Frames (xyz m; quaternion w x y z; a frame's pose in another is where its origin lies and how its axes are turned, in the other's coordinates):
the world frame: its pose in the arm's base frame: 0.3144 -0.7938 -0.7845 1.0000 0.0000 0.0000 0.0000
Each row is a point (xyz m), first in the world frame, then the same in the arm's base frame.
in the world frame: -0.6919 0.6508 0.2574
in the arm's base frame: -0.3775 -0.1430 -0.5271
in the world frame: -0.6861 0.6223 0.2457
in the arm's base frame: -0.3717 -0.1715 -0.5388
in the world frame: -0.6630 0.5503 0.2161
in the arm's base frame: -0.3486 -0.2435 -0.5684
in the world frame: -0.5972 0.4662 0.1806
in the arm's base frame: -0.2828 -0.3276 -0.6039
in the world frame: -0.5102 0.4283 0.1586
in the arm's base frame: -0.1958 -0.3655 -0.6259
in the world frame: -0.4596 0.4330 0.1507
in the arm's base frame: -0.1452 -0.3608 -0.6338
